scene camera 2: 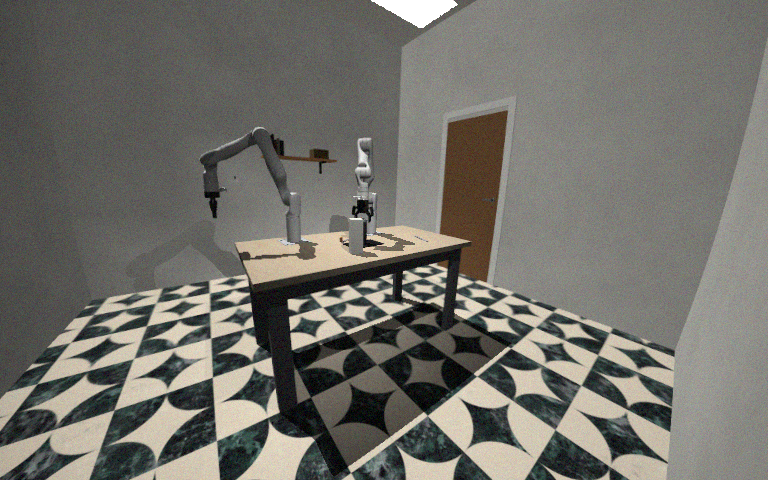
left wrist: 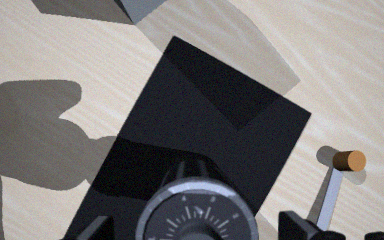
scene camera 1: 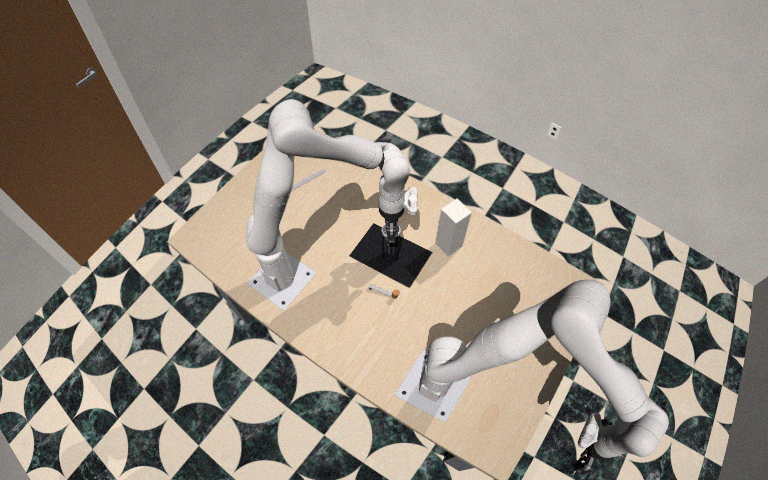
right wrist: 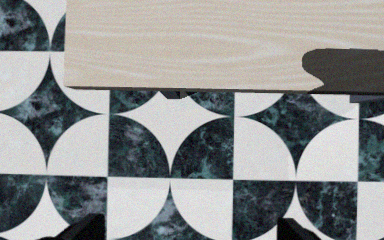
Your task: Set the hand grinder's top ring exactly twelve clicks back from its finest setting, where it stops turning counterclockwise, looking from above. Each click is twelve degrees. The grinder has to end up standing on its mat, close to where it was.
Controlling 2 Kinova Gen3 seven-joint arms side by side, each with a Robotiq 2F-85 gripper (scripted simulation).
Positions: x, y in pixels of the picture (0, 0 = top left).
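Distance from the lens to a black mat (left wrist: 193, 103): the mat is 300 mm from the lens. A crank handle (left wrist: 355, 160) is 320 mm from the lens.
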